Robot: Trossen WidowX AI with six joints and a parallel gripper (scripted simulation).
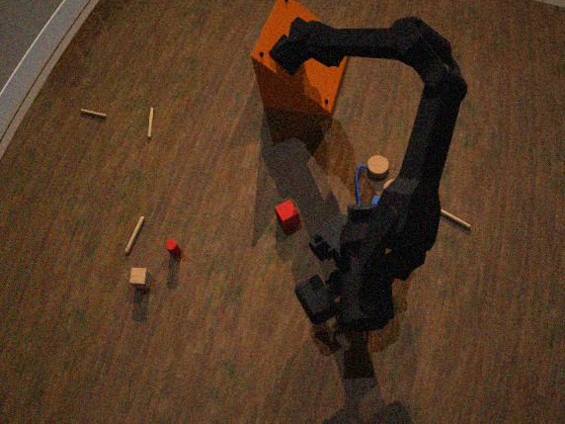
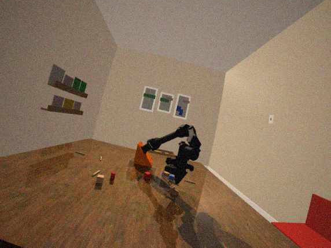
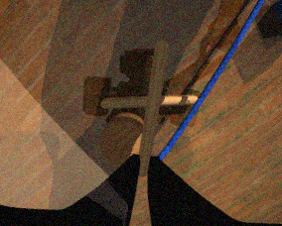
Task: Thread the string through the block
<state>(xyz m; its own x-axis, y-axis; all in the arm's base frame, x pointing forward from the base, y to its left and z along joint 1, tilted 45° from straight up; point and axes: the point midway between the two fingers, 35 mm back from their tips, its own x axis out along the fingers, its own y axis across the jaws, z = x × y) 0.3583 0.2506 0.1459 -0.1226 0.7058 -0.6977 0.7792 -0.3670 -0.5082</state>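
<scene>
The red cube is 17 cm to the right of my gripper tip, 9 cm behind it and 3 cm below it. The rest, counted from my gripper tip: thin wooden stick 1 cm to the right, 1 cm behind; then blue cube 16 cm behind, 3 cm to the right, 3 cm below; then round wooden button 24 cm behind, 6 cm to the right, 4 cm below.
</scene>
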